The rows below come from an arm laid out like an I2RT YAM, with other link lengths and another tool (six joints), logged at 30 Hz.
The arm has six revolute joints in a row. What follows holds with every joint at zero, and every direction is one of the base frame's.
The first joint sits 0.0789 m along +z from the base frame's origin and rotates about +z.
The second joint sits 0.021 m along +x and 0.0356 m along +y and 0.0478 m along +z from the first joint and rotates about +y.
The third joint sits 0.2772 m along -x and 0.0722 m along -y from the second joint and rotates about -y.
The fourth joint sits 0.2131 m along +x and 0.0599 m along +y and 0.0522 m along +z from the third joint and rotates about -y.
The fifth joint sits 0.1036 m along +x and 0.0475 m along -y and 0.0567 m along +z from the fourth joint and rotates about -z.
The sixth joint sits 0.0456 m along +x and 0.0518 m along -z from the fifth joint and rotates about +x.
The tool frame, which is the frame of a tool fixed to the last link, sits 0.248 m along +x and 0.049 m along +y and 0.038 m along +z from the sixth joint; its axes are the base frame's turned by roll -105, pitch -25.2 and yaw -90 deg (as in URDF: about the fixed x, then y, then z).
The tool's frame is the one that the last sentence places.
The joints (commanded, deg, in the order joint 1, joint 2, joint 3, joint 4, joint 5, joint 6), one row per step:
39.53 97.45 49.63 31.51 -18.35 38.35
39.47 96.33 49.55 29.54 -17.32 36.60
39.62 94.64 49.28 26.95 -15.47 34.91
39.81 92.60 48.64 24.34 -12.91 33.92
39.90 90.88 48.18 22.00 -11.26 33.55
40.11 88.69 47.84 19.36 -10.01 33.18
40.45 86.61 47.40 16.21 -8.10 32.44
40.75 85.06 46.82 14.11 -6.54 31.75
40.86 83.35 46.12 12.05 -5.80 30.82
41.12 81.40 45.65 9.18 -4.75 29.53
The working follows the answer.
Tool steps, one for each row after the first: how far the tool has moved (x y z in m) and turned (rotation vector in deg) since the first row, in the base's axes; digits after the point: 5 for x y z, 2 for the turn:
0.00034 -0.00470 -0.00306 -1.71 -0.90 -0.57
0.00075 -0.01167 -0.00680 -3.78 -1.70 -1.68
0.00282 -0.02231 -0.01122 -5.76 -2.04 -3.58
0.00309 -0.03097 -0.01492 -7.13 -1.82 -4.88
-0.00006 -0.03838 -0.01469 -8.22 -1.77 -5.68
-0.00276 -0.04761 -0.02066 -10.21 -1.63 -6.79
-0.00523 -0.05513 -0.02626 -11.85 -1.68 -7.63
-0.01039 -0.06183 -0.03116 -13.34 -1.79 -7.79
-0.01668 -0.06922 -0.03727 -15.38 -2.01 -7.90

Tool pose at each row, in the base's axes (x y z in m, rotation vector in deg; rounded; the steps above come from the unrounded poses):
0.42534 0.45773 0.23514 -109.92 47.24 -3.35
0.42567 0.45303 0.23208 -111.14 47.37 -5.28
0.42609 0.44606 0.22834 -112.47 48.12 -7.63
0.42815 0.43543 0.22392 -113.44 49.95 -9.99
0.42842 0.42676 0.22022 -114.18 51.50 -11.21
0.42528 0.41936 0.22045 -114.83 52.44 -12.15
0.42258 0.41012 0.21447 -116.20 53.83 -13.62
0.42011 0.40261 0.20887 -117.31 54.79 -14.95
0.41494 0.39591 0.20397 -118.58 55.03 -15.87
0.40865 0.38852 0.19787 -120.36 55.19 -17.13

